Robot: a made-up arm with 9 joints.
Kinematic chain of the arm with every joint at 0, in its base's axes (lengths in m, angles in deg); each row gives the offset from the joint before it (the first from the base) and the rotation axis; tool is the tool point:
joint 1: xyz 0 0 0.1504 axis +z
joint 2: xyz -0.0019 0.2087 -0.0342 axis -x
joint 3: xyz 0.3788 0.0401 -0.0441 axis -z
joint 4: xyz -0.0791 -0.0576 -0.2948 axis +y
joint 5: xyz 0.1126 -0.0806 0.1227 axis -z
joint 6: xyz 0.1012 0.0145 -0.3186 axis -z
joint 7: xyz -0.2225 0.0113 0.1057 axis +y
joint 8: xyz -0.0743 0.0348 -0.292 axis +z
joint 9: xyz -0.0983 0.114 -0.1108 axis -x
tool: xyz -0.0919 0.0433 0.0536
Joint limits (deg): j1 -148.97..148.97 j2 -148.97..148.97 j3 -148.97..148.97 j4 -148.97..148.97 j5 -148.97..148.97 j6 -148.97..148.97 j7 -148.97..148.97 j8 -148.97..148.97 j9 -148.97..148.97
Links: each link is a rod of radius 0.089 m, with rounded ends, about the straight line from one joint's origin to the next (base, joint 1, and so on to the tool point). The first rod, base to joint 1, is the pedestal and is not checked.
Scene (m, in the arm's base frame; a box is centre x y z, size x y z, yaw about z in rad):
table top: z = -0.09
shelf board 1: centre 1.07 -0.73 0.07 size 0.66 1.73 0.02 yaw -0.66
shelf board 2: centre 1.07 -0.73 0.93 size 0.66 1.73 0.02 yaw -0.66
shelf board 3: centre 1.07 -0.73 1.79 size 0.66 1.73 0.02 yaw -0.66
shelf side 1: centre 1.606 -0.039 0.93 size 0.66 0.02 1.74 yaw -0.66
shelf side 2: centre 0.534 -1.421 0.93 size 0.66 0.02 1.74 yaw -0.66
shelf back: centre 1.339 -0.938 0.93 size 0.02 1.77 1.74 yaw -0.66
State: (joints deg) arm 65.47 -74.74 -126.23 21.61 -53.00 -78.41 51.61 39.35 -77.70
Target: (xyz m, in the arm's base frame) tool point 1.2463 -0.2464 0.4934
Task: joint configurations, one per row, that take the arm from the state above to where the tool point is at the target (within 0.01 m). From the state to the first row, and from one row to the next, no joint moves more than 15 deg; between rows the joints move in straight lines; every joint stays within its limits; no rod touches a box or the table.
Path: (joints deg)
1: 51.04 -77.96 -125.08 21.74 -48.15 -73.93 58.98 37.24 -76.94
2: 36.62 -81.18 -123.93 21.87 -43.31 -69.45 66.35 35.14 -76.19
3: 22.19 -84.40 -122.78 22.01 -38.46 -64.98 73.73 33.03 -75.43
4: 7.77 -87.62 -121.63 22.14 -33.62 -60.50 81.10 30.92 -74.67
5: -6.66 -90.84 -120.48 22.27 -28.77 -56.02 88.47 28.81 -73.92
6: -21.08 -94.07 -119.32 22.40 -23.92 -51.54 95.84 26.71 -73.16
7: -28.85 -93.97 -114.46 22.06 -25.57 -56.43 81.39 28.36 -75.27
8: -36.62 -93.87 -109.59 21.73 -27.22 -61.31 66.94 30.01 -77.39
9: -44.38 -93.78 -104.72 21.39 -28.87 -66.20 52.49 31.67 -79.50

